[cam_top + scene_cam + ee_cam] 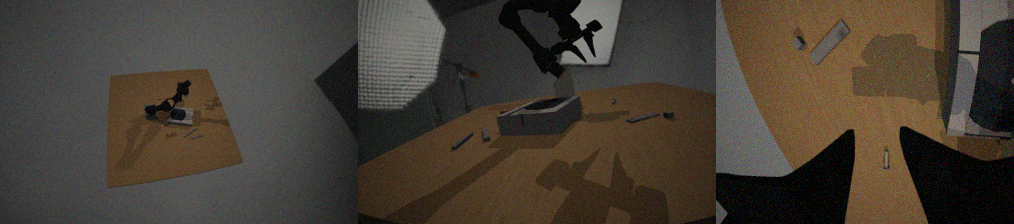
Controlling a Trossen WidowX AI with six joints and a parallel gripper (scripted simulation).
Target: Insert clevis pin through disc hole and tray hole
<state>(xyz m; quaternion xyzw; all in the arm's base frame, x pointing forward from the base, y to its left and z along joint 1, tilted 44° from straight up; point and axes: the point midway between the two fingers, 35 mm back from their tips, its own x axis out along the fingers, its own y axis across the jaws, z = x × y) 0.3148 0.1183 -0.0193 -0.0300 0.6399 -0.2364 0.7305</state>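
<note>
My gripper tip is 17 cm past the steel clevis pin, 17 cm above it and 9 cm to the right of it. Also, from my gripper tip: dark aluminium disc (16 cm to the right, 12 cm below, 3 cm behind); rimmed steel tray (18 cm to the right, 14 cm below); small block (19 cm to the left, 17 cm below, 16 cm ahead).
</note>
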